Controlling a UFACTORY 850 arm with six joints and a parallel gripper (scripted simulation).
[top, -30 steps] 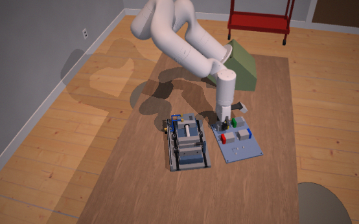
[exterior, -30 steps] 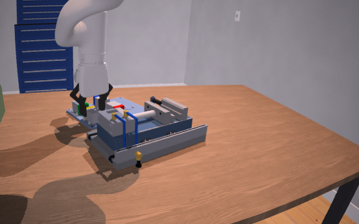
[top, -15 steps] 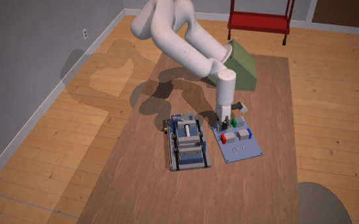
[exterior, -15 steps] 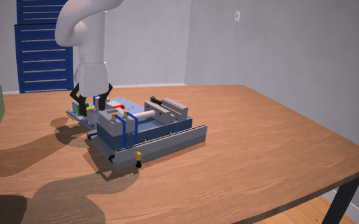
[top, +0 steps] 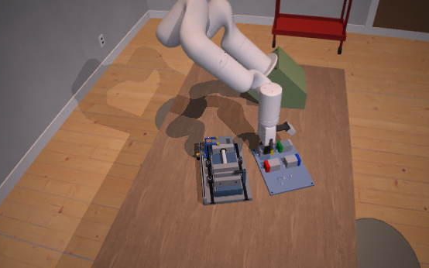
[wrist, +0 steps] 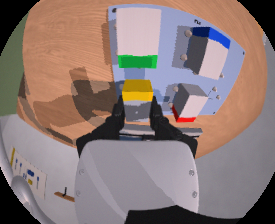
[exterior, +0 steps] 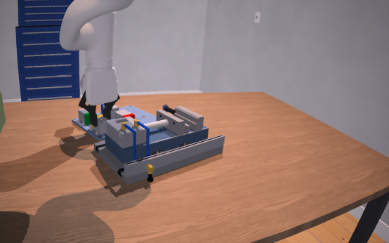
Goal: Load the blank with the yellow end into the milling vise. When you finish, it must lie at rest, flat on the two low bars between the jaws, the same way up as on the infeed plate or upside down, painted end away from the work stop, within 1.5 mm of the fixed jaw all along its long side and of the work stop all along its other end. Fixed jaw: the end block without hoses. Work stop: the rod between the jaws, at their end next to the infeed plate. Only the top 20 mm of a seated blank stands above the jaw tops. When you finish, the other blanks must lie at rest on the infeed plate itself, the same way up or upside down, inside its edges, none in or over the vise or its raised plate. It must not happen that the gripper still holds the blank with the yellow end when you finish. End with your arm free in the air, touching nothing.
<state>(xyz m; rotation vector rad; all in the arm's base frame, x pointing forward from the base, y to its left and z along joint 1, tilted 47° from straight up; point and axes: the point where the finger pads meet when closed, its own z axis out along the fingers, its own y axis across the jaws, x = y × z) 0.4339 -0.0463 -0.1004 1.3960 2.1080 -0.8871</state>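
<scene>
Right now the yellow-ended blank is 20 mm below my hand. Also, from my hand: green-ended blank (30 mm behind, 80 mm to the left, 20 mm below); red-ended blank (80 mm ahead, 30 mm to the left, 20 mm below); infeed plate (70 mm ahead, 80 mm to the left, 40 mm below).
</scene>
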